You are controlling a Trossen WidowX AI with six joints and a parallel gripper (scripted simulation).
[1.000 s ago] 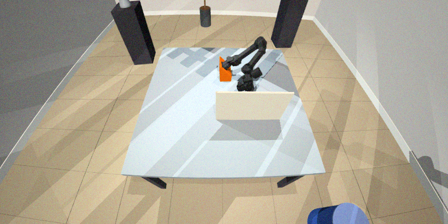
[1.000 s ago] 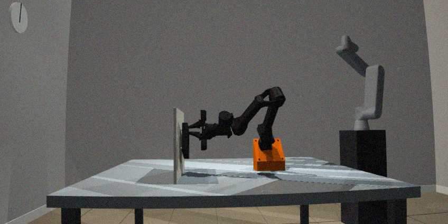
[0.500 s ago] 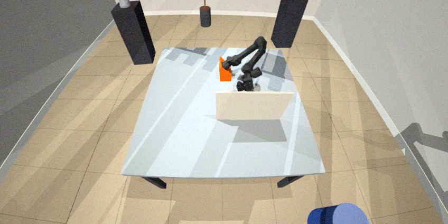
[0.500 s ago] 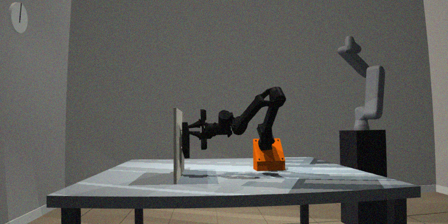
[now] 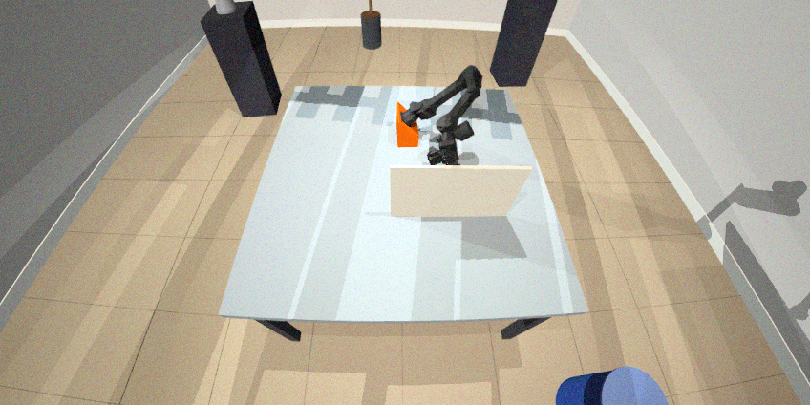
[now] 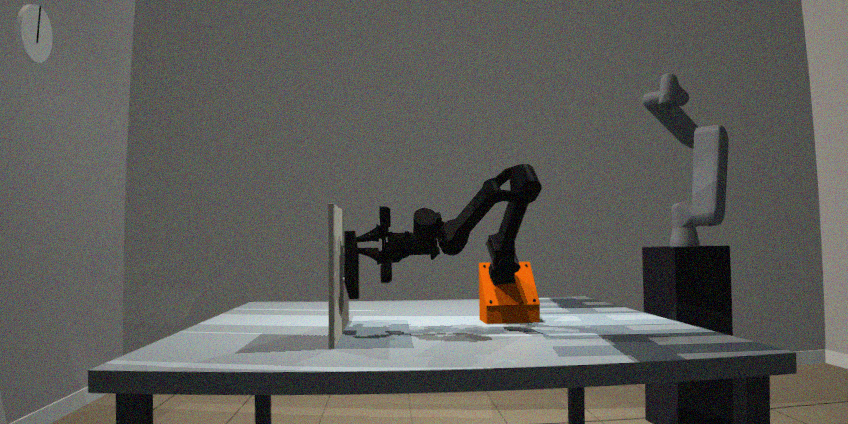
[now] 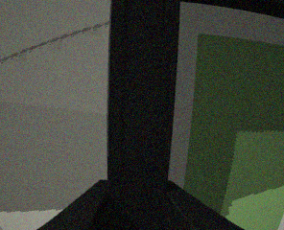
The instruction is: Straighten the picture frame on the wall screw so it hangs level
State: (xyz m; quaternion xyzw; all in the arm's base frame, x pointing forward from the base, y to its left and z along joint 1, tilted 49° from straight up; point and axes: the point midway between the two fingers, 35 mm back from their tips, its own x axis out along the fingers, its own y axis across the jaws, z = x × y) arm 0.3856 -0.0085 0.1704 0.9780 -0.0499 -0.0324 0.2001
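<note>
My gripper tip is 1 cm short of the picture frame, 1 cm to the right of it and 5 cm above it. Also, from my gripper tip: wall panel: 2 cm ahead, 1 cm to the left, 6 cm below.
</note>
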